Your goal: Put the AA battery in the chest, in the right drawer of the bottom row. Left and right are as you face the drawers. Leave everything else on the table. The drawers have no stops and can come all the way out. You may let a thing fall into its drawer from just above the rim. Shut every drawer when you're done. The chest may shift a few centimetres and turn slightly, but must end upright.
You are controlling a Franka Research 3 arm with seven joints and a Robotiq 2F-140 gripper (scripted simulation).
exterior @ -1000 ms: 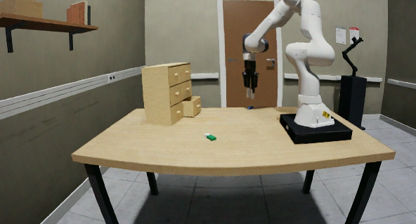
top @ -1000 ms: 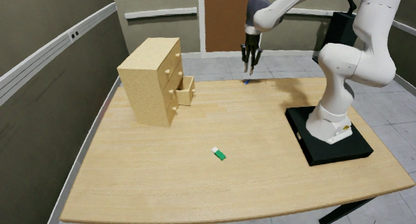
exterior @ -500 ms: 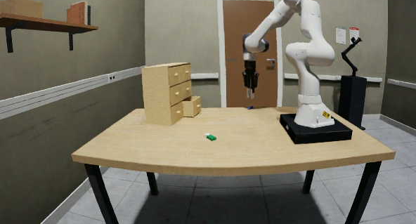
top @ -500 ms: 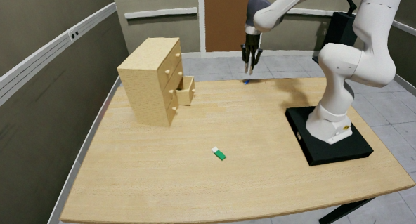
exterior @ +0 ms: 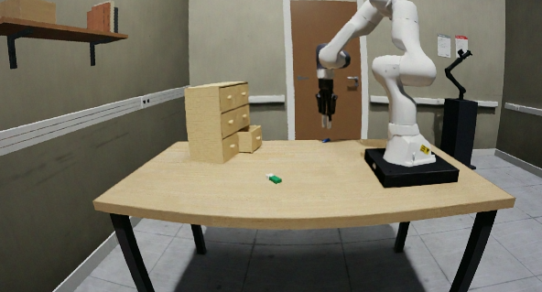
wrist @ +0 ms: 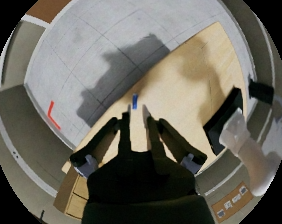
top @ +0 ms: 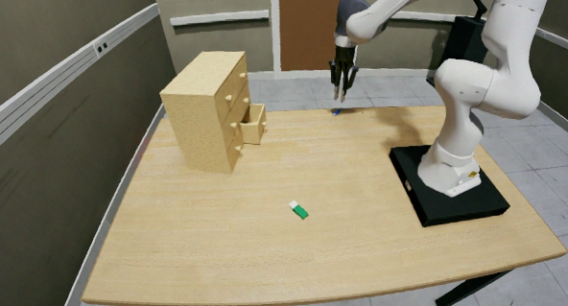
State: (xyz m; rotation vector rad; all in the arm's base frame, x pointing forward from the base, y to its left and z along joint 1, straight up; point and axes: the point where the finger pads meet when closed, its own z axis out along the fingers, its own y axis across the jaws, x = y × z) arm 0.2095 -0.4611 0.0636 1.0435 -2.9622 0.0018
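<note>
Now: the AA battery 10 cm below my hand. From my hand the other things lie so: green object 28 cm ahead, 47 cm to the left, 10 cm below.
</note>
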